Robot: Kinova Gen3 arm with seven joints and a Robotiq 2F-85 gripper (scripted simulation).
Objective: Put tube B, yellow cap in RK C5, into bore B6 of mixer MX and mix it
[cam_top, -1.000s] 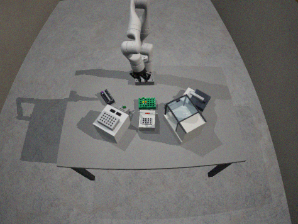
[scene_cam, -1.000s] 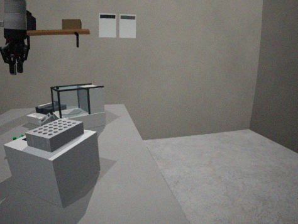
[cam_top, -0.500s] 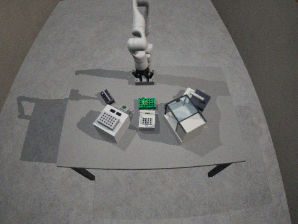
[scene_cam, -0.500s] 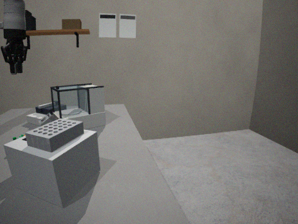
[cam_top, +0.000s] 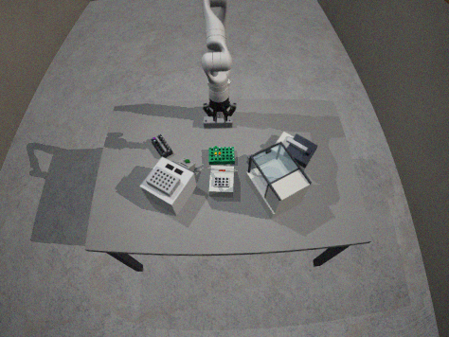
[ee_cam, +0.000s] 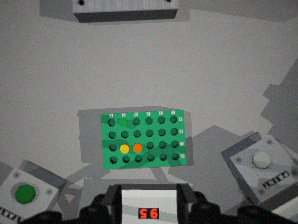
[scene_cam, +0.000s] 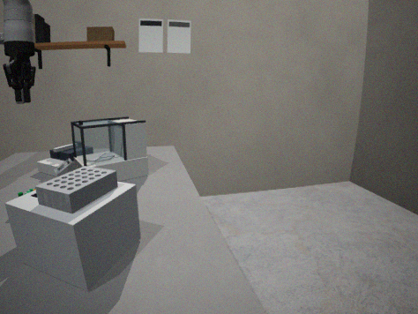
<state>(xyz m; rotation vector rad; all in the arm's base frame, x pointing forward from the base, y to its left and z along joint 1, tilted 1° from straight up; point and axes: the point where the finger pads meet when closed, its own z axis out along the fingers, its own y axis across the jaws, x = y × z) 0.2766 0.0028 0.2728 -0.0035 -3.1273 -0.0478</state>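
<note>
My gripper is now 300 mm above the green tube rack and 10 mm past it. Also, from my hand: dry block (290 mm below, 140 mm ahead); then green start key (250 mm below, 170 mm to the right, 60 mm ahead); then grey mixer block (250 mm to the right, 210 mm ahead, 170 mm below).
</note>
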